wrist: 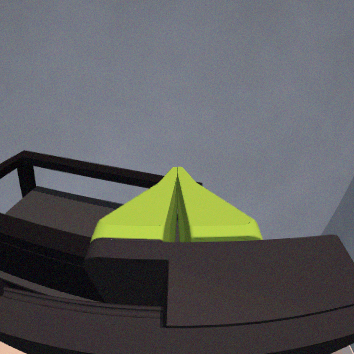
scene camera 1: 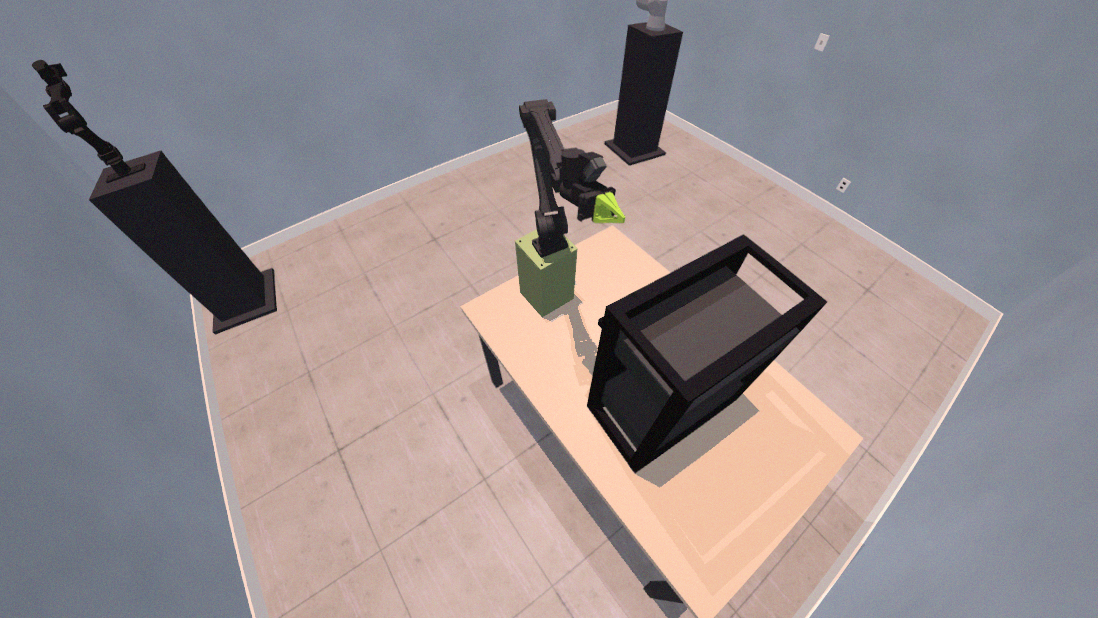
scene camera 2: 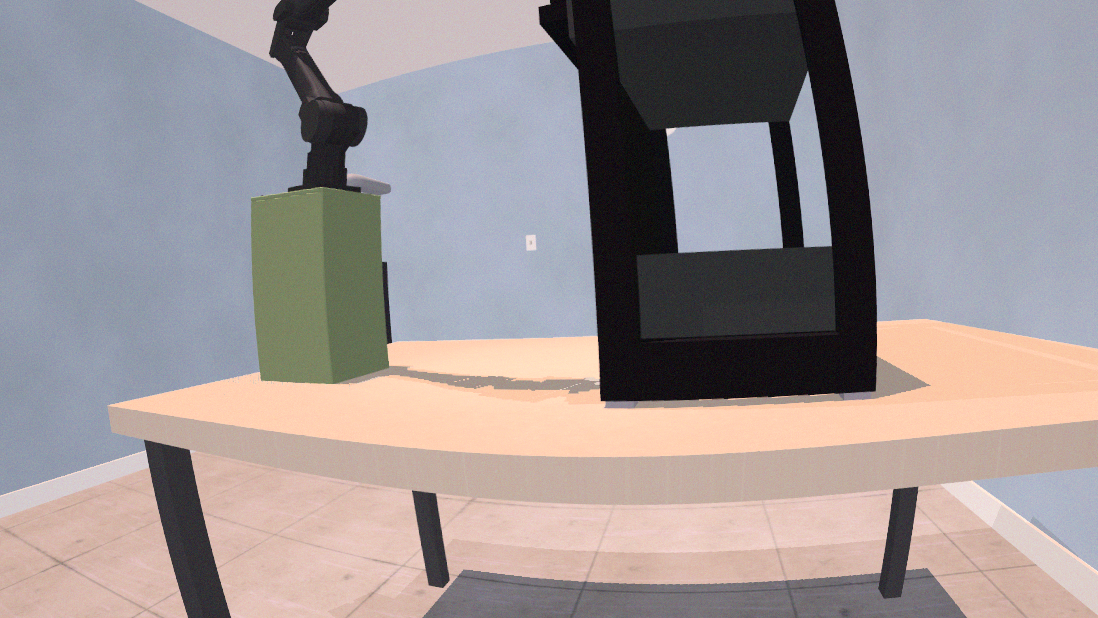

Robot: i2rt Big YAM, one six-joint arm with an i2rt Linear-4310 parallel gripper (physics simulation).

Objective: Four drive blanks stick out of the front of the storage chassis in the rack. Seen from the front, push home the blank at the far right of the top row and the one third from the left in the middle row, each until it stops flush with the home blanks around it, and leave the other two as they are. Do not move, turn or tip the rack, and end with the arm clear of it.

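Seen in the pictures: gripper, between the fingertips: (wrist: 176, 175) (scene camera 1: 624, 220); arm's base, origin of its link: (scene camera 1: 549, 245) (scene camera 2: 324, 196).
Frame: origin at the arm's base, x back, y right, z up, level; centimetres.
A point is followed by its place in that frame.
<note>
The black rack (scene camera 1: 680, 272) {x -52.6, y -11.4, z 30.4 cm} (scene camera 2: 614, 230) {x -55.4, y 11.9, z -13.7 cm} (wrist: 100, 169) {x -77.2, y -15.0, z 30.4 cm} stands upright on the table. A dark grey box (scene camera 1: 710, 318) {x -63.5, y -17.1, z 19.4 cm} (scene camera 2: 710, 69) {x -66.1, y -7.6, z 10.6 cm}, apparently the storage chassis, sits inside it. A small dark piece (scene camera 1: 601, 320) {x -48.4, y 8.7, z 16.4 cm} (scene camera 2: 557, 23) {x -49.6, y 8.3, z 13.7 cm} juts from the rack's front side, facing the arm; I cannot tell which part it is. The rows of drive blanks and their depths cannot be made out in any view. My lime gripper (scene camera 1: 620, 219) {x -45.4, y 4.9, z 48.8 cm} (wrist: 177, 168) {x -45.4, y 4.9, z 48.8 cm} is shut and empty, raised in front of the rack and apart from it. In the wrist view the rack lies behind and left of the fingers. The gripper does not show in scene camera 2.
The arm's green pedestal (scene camera 1: 545, 287) {x -8.8, y 6.6, z -12.7 cm} (scene camera 2: 288, 291) {x -1.0, y 9.8, z -16.8 cm} stands on the wooden table (scene camera 1: 737, 491) {x -104.2, y -17.7, z -31.7 cm} (scene camera 2: 499, 429) {x -46.4, y 21.7, z -31.7 cm}, near the rack's front side. Two dark floor pillars (scene camera 1: 645, 92) with arms stand well away from the table, the other pillar (scene camera 1: 180, 237) being at the left.
</note>
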